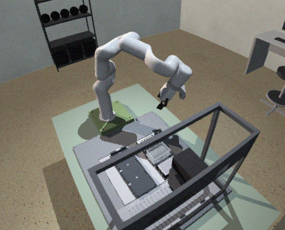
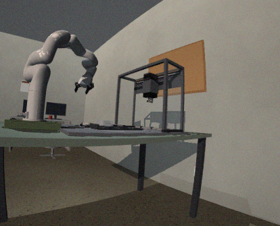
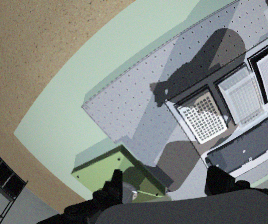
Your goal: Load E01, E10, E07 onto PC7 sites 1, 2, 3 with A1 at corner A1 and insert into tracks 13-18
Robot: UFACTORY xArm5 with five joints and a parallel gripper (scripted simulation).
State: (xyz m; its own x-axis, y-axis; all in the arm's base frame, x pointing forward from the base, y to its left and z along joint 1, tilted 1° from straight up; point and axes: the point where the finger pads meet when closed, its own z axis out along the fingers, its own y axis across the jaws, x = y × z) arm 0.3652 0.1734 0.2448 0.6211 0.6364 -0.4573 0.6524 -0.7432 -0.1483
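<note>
Right now my hand is 140 mm short of the pale block, 150 mm to the left of it and 240 mm above it. The rest, counted from my hand: deep-well block E07: 240 mm ahead, 160 mm to the right, 240 mm below; 96-well plate E01: 30 mm ahead, 120 mm to the right, 240 mm below; nest S2: 140 mm ahead, 150 mm to the right, 260 mm below.
</note>
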